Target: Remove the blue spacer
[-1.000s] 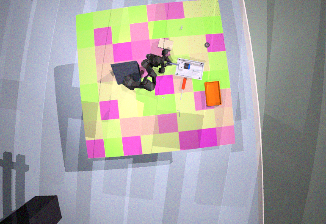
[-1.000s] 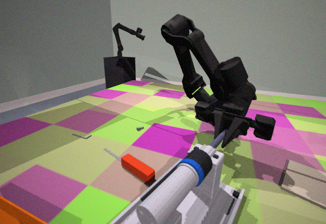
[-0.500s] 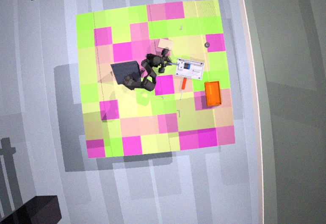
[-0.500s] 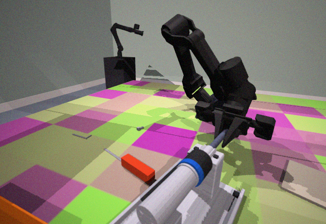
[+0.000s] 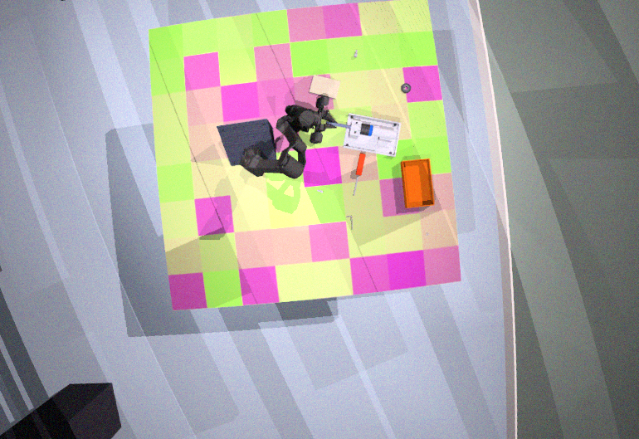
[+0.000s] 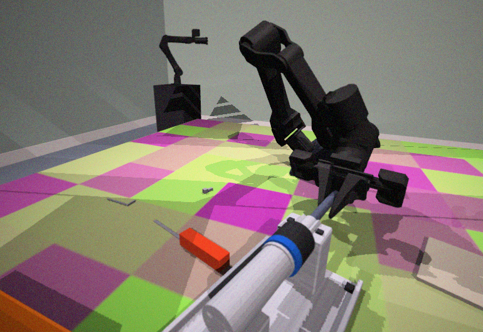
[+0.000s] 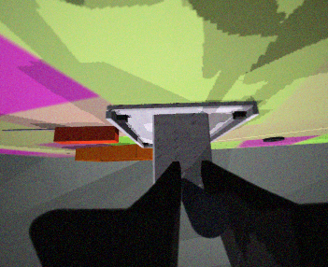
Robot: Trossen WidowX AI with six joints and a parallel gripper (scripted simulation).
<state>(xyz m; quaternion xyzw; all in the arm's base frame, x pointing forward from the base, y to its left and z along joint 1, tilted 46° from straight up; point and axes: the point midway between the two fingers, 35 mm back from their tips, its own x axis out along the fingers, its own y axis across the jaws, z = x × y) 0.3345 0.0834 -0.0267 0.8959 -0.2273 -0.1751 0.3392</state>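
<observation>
The grey-blue shaft is 5 cm ahead of my gripper tip, 1 cm to the right of it and 2 cm above it. Also, from my gripper tip: small bolt: 10 cm behind, 26 cm to the right, 6 cm below; then beige card: 3 cm behind, 19 cm to the left, 6 cm below; then blue spacer: 13 cm ahead, 4 cm to the right, 2 cm above.
</observation>
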